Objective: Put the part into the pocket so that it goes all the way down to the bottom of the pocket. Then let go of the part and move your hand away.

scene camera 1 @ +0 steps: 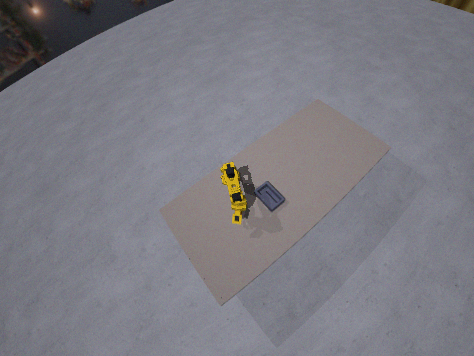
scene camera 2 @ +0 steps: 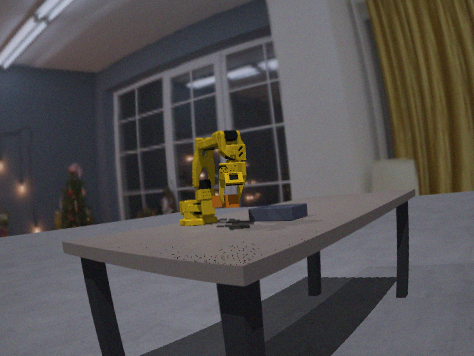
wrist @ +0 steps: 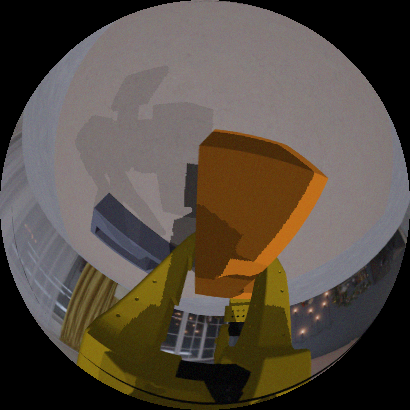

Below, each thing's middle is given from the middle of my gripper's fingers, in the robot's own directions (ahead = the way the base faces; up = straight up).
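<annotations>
I find the orange L-shaped part [wrist: 253, 194] 50 mm below my hand and 10 mm to the left of it. As for the grey-blue pocket block [scene camera 2: 287, 212], it is 100 mm below my hand, 190 mm to the left of it and 30 mm ahead of it.
</annotations>
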